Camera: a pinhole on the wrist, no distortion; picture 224 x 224 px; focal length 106.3 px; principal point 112.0 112.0 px. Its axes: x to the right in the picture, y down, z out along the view. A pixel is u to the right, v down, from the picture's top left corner.
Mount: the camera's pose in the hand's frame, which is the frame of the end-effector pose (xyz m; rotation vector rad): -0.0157 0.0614 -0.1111 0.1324 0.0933 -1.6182
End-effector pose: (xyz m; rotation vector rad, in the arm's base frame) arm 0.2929 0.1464 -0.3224 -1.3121 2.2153 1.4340
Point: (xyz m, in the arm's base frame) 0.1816 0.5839 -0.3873
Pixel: 89 87
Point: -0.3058 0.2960 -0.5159
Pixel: 22 205
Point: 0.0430 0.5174 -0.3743
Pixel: 65 109
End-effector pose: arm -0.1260 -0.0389 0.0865 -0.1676 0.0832 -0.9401
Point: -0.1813 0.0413 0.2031
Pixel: 135 80
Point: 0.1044 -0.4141 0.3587
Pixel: outside the picture
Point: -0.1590 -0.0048 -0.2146
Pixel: behind the camera
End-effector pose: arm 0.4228 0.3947 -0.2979 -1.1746 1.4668 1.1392
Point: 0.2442 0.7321 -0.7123
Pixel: 67 205
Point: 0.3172 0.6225 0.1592
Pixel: outside the picture
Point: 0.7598 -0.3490 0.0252
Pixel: behind the camera
